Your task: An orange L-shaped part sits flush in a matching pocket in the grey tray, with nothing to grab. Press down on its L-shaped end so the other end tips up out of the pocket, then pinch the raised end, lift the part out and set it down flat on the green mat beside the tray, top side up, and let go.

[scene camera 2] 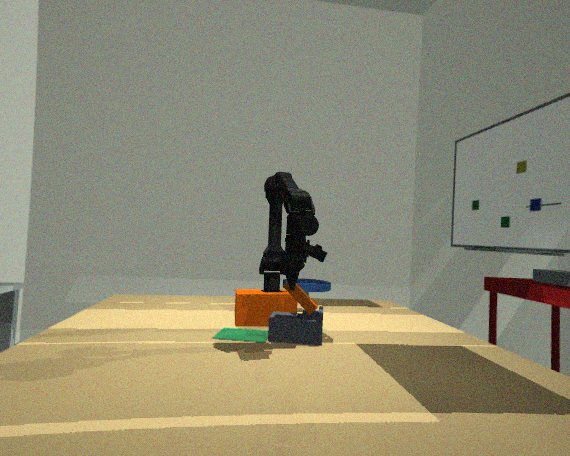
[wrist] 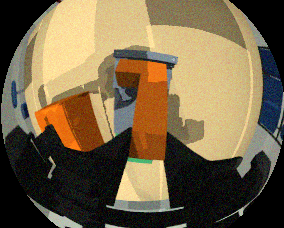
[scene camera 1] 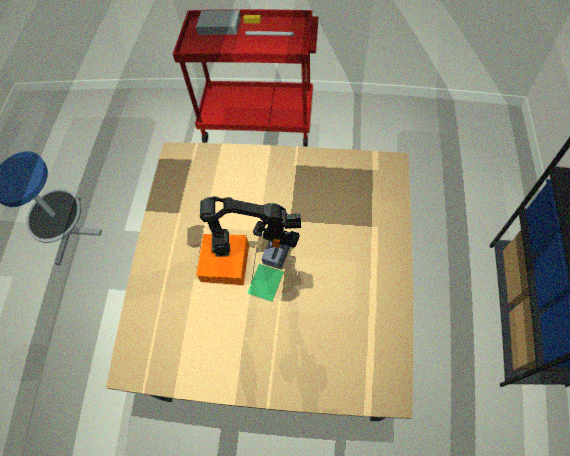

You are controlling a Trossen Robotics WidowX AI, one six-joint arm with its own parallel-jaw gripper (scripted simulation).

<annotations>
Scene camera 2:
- gripper
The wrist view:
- gripper
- orange L-shaped part: held by the gripper
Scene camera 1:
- green mat
</annotations>
